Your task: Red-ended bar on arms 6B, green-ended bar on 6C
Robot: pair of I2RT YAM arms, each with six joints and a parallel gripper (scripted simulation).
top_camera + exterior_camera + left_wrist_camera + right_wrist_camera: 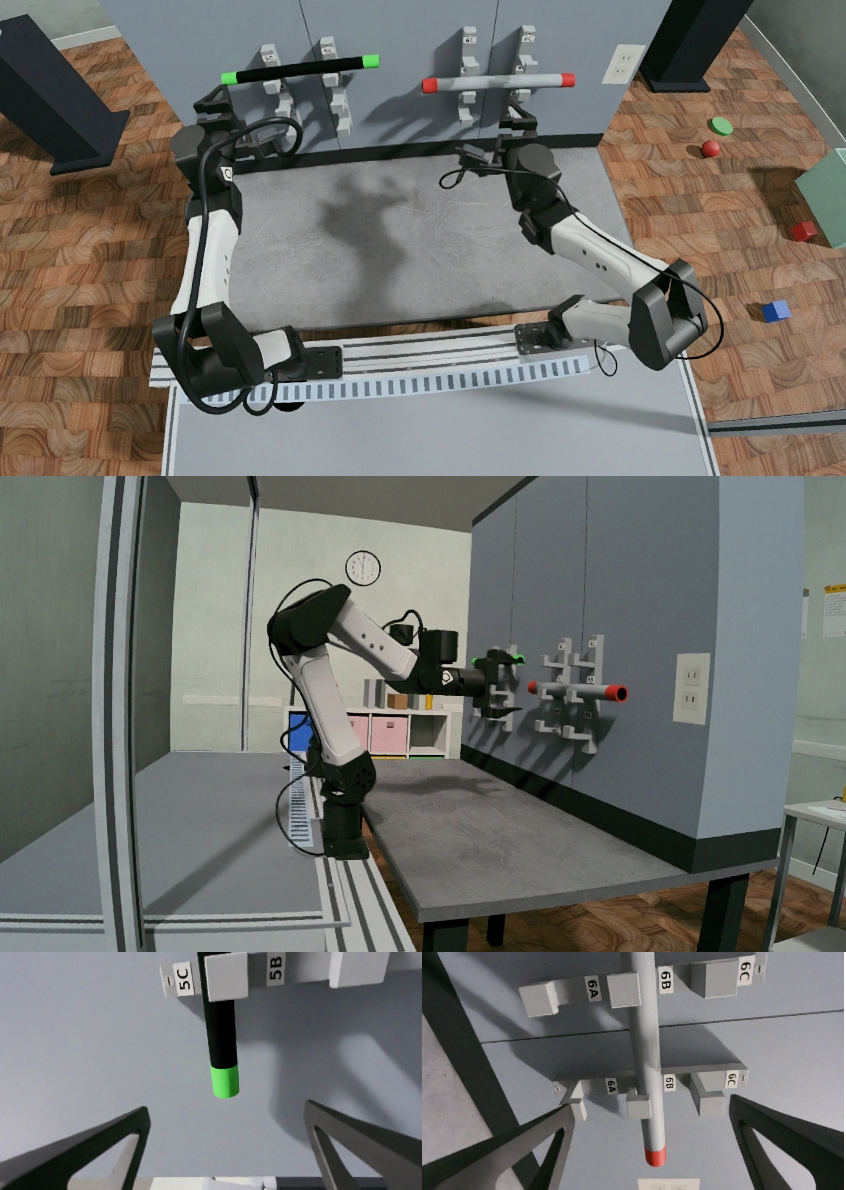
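Note:
My left hand is 8 cm short of the green-ended bar and 13 cm to the left of it. From my left hand the other things lie so: red-ended bar: 7 cm ahead, 54 cm to the right, 7 cm below; blue-grey wall: 22 cm ahead, 34 cm to the right, 10 cm above; rack strip: 7 cm ahead, 47 cm to the right, 8 cm below.
My right hand is 120 mm short of the red-ended bar and 20 mm to the left of it. Also, from my right hand: blue-grey wall (270 mm ahead, 180 mm to the left, 160 mm above); outlet plate (320 mm to the right, 150 mm ahead, 10 mm above); rack strip (120 mm ahead, 60 mm to the left, 10 mm below).

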